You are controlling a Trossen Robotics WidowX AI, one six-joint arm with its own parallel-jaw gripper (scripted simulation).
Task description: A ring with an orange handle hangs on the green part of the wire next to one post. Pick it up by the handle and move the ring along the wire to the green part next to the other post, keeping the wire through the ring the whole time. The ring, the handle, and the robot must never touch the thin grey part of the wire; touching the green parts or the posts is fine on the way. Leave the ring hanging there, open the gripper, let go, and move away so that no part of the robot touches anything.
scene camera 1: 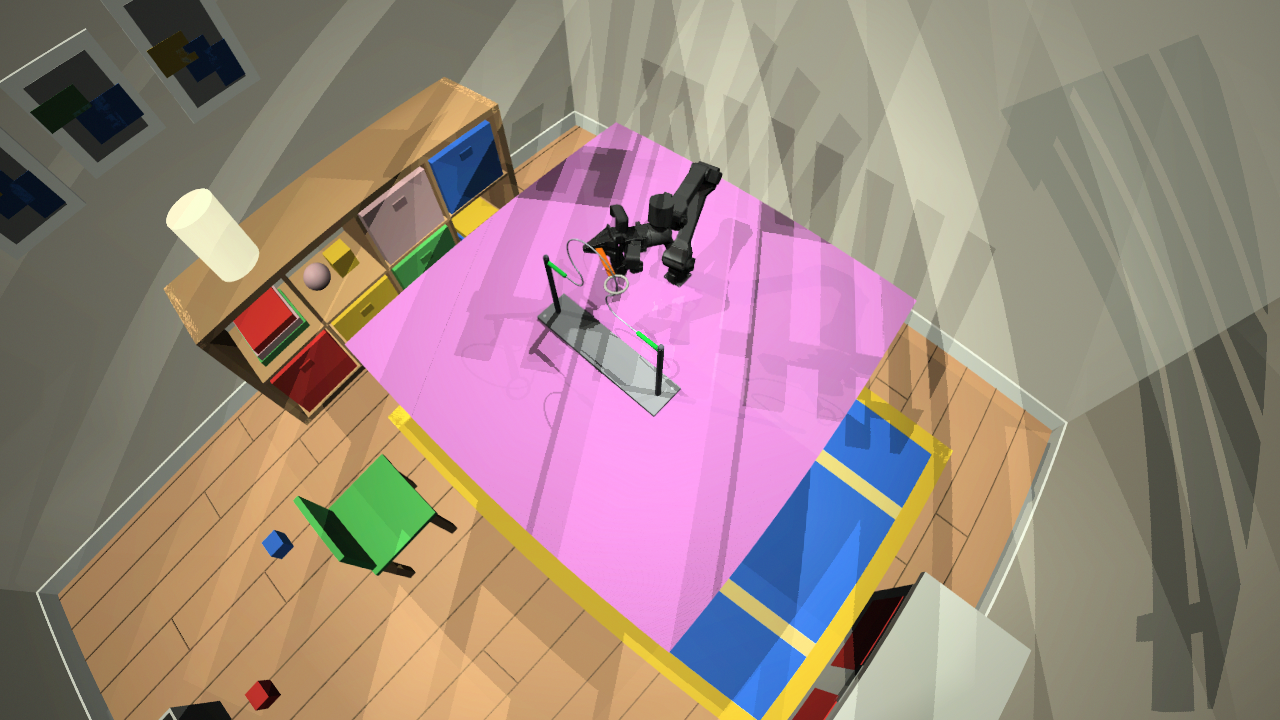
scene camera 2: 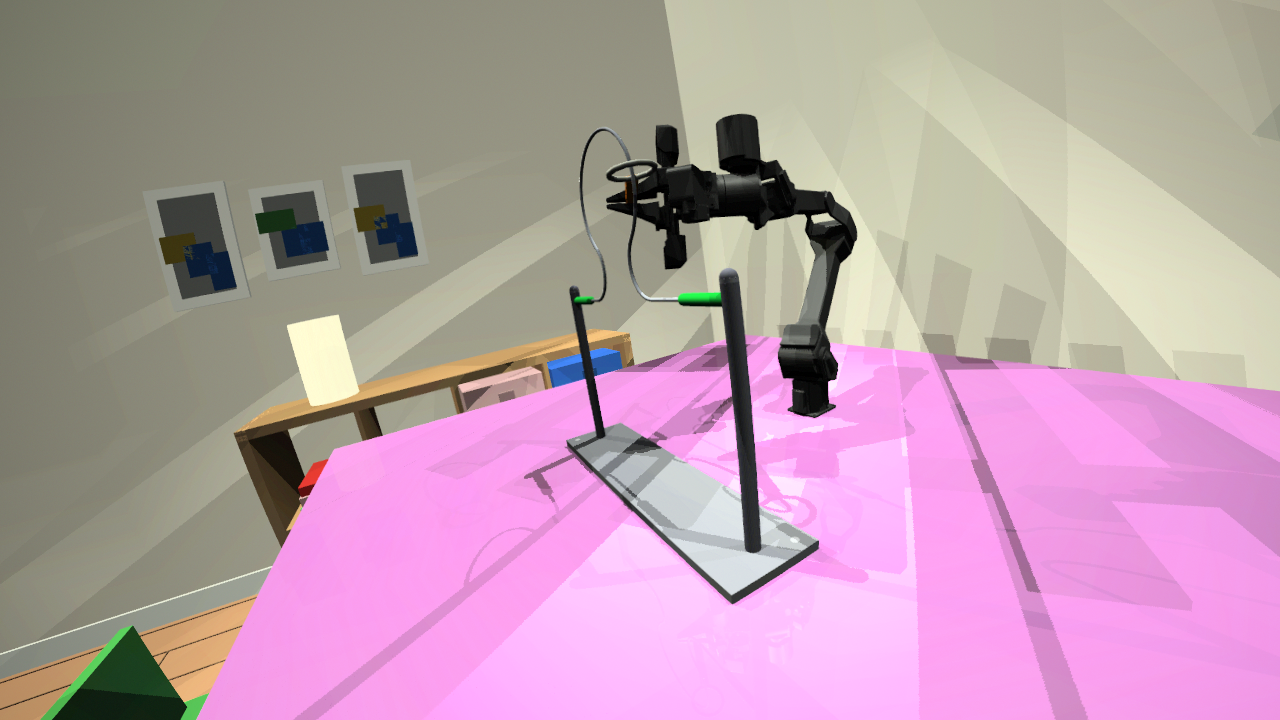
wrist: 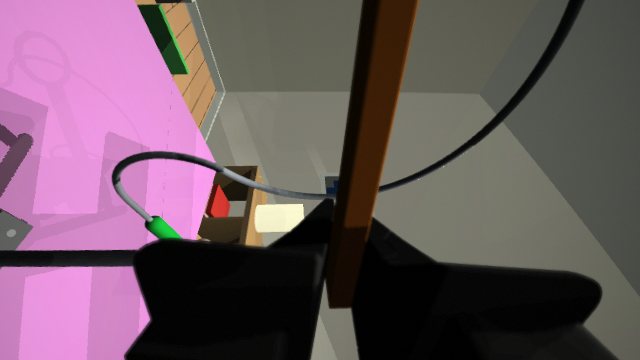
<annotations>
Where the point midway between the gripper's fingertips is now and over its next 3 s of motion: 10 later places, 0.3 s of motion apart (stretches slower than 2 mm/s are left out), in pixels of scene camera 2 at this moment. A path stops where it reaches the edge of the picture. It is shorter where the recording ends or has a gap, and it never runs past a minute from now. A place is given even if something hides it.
My gripper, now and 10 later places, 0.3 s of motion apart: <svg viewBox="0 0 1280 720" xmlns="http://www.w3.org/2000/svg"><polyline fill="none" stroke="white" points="606,203 606,199 605,194 605,190 605,186 605,181 605,179 604,182 603,194 607,212 609,236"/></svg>
</annotations>
